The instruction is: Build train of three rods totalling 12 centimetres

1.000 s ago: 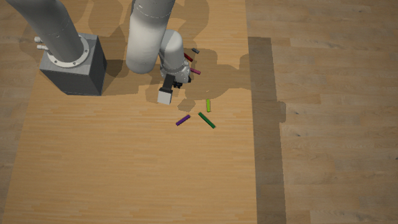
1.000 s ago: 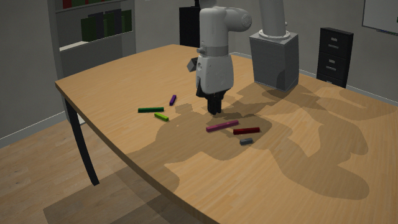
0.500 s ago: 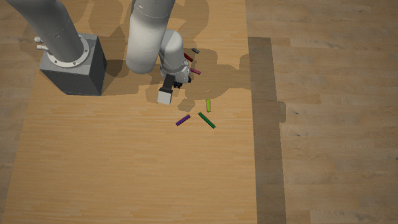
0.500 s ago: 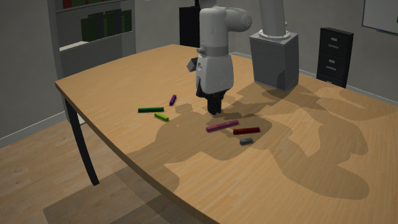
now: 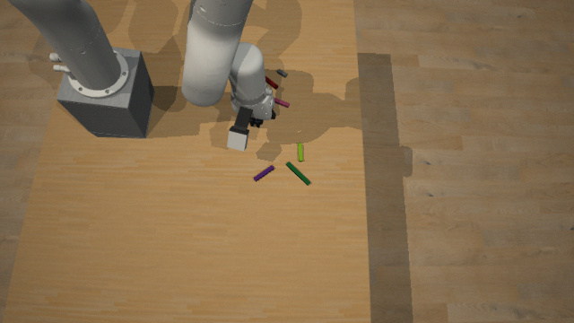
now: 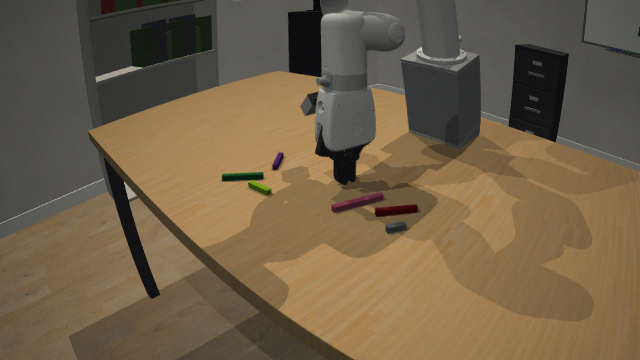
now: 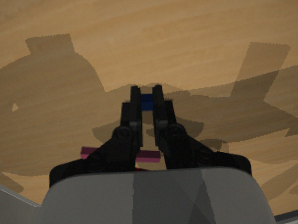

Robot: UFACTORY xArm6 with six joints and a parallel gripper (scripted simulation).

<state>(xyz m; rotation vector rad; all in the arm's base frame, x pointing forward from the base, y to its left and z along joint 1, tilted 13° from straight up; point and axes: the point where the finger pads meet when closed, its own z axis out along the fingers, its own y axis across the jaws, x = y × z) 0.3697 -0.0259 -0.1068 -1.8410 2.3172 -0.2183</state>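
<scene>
My hand is 2 cm above the blue rod. Round my hand: purple rod: 3 cm ahead, 15 cm to the right, 2 cm below; pink rod: 5 cm ahead, 7 cm to the left, 2 cm below; red rod: 3 cm ahead, 13 cm to the left, 2 cm below.
</scene>
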